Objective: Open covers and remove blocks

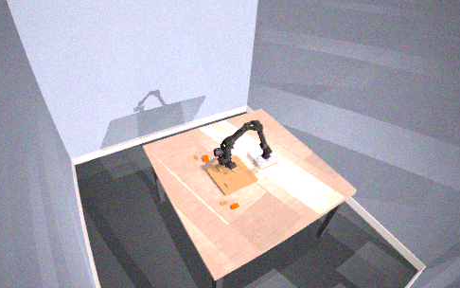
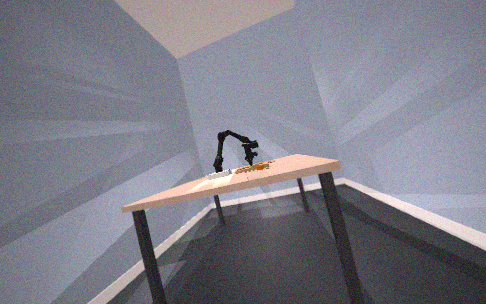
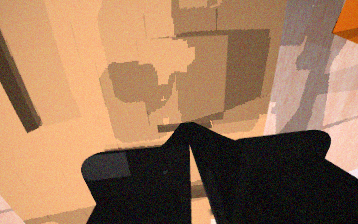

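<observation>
Right now the tan puzzle board is 80 mm to the left of my gripper tip and 10 mm below it. Also, from my gripper tip: orange bit 300 mm to the left, 200 mm ahead, 20 mm below.
</observation>
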